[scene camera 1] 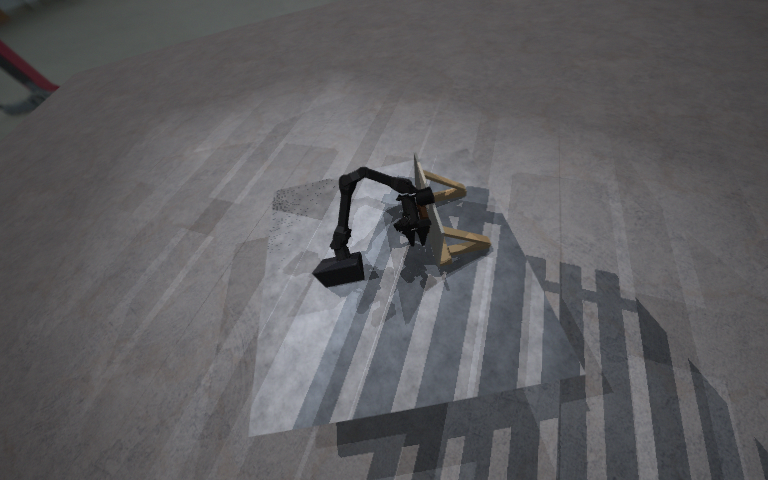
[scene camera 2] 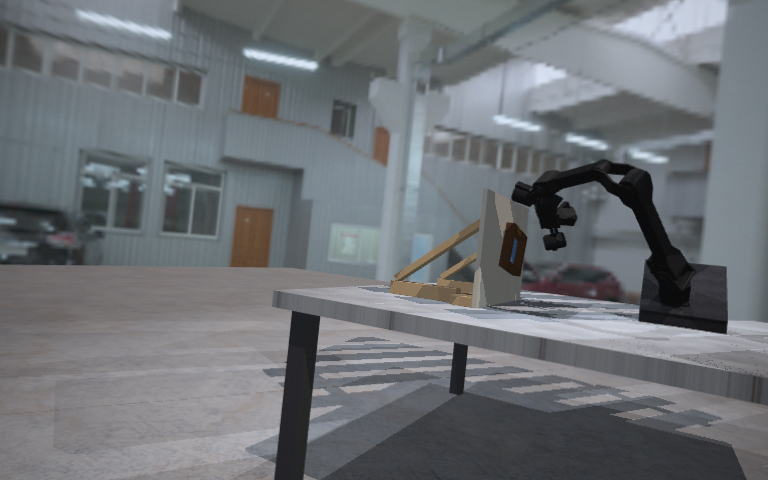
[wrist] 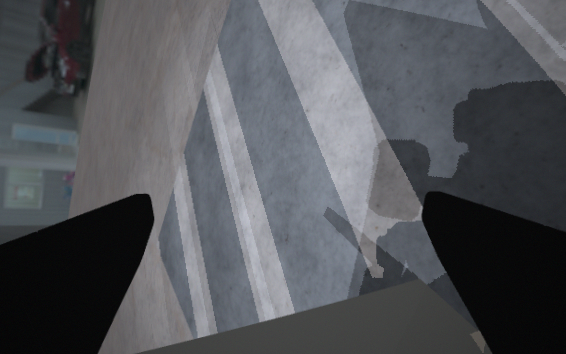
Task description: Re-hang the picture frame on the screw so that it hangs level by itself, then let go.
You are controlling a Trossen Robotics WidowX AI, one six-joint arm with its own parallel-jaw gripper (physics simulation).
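Seen in the pictures: gripper, fingertip midpoint: (scene camera 1: 418, 246) (wrist: 289, 206); arm's base at its link origin: (scene camera 1: 343, 258) (scene camera 2: 674, 297).
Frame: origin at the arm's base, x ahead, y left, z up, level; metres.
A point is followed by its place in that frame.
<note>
The brown picture frame (scene camera 2: 505, 251) @(y 0.146, x 0.439, z 0.077 m) (scene camera 1: 423, 211) @(y 0.024, x 0.419, z 0.140 m) with a blue centre is on the front face of the upright pale board (scene camera 2: 488, 249) @(y 0.248, x 0.468, z 0.076 m) (scene camera 1: 437, 240) @(y -0.125, x 0.427, z 0.118 m). In scene camera 2 its edges look tilted against the board's edges. In scene camera 1 the arm hides most of it. The screw does not show. My gripper (scene camera 1: 417, 242) @(y -0.131, x 0.338, z 0.135 m) (scene camera 2: 554, 247) @(y -0.131, x 0.338, z 0.135 m) (wrist: 289, 206) @(y -0.131, x 0.338, z 0.135 m) is open and empty, its fingers pointing down, in front of the board and apart from the frame. In the wrist view the frame does not show between the fingers; a grey surface, probably the board, crosses the bottom.
Wooden braces (scene camera 1: 465, 233) @(y -0.109, x 0.567, z 0.072 m) (scene camera 2: 436, 250) @(y 0.249, x 0.609, z 0.060 m) support the board from behind on the table (scene camera 1: 317, 362) @(y -0.409, x -0.212, z -0.076 m) (scene camera 2: 572, 335) @(y 0.529, x 0.239, z -0.076 m). The arm's black base (scene camera 1: 339, 271) @(y -0.099, x -0.015, z 0.067 m) (scene camera 2: 705, 297) @(y -0.001, x -0.071, z 0.009 m) stands on the table in front of the board. The wrist camera housing (scene camera 1: 424, 195) @(y -0.005, x 0.412, z 0.282 m) (scene camera 2: 522, 193) @(y 0.031, x 0.424, z 0.257 m) is close to the board's upper part.
</note>
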